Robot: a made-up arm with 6 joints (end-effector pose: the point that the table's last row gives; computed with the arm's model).
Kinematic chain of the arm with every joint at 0, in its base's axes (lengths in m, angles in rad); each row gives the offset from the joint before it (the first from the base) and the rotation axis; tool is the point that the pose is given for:
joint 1: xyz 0 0 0.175 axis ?
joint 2: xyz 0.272 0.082 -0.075 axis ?
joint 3: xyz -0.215 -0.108 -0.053 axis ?
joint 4: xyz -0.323 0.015 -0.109 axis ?
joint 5: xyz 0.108 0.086 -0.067 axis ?
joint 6: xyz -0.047 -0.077 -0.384 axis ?
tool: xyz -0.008 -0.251 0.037
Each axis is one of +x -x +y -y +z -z.
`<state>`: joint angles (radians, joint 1 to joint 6).
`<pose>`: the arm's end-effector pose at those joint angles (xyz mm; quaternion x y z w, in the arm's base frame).
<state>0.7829 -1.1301 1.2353 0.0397 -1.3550 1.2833</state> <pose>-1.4 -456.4 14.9 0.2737 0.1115 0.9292 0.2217</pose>
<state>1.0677 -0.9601 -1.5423 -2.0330 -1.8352 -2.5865</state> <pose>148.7 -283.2 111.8 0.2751 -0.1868 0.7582 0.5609</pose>
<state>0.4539 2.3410 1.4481 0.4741 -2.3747 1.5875</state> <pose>651.9 533.7 -46.9 -0.0940 -0.2202 -0.3963 0.8864</pose>
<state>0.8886 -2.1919 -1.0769 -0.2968 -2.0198 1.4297</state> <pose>-39.8 63.7 -262.2 0.3084 -0.9371 -0.0491 0.1559</pose>
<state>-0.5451 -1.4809 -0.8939 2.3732 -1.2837 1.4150</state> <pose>591.9 -436.7 -207.5 -0.4010 0.0200 0.9132 0.0701</pose>
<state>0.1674 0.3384 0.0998 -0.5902 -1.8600 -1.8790</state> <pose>55.5 61.0 -593.4 0.4785 0.5225 0.4454 0.5475</pose>
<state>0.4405 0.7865 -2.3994 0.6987 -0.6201 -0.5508</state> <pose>470.0 -556.6 5.2 -0.2594 -0.3857 0.1637 0.8701</pose>
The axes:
joint 1: +y
joint 2: -z
joint 3: +y
joint 4: +y
joint 5: -z
joint 6: -x

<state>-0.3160 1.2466 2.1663 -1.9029 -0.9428 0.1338</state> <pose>151.8 -89.7 -43.1 0.0732 -0.0859 -0.1358 0.9843</pose>
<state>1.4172 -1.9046 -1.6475 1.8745 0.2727 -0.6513</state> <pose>-889.3 -48.7 -583.9 0.5285 0.6542 0.4280 0.3310</pose>
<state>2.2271 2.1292 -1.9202 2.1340 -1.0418 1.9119</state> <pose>-646.3 105.6 360.5 0.5471 -0.7037 -0.4369 0.1210</pose>
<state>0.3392 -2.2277 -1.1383 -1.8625 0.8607 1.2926</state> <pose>316.2 -63.1 -224.0 0.7556 0.0615 -0.1096 0.6429</pose>
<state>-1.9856 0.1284 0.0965 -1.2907 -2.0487 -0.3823</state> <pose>-145.6 163.7 510.2 -0.8166 -0.5387 0.0563 0.1994</pose>
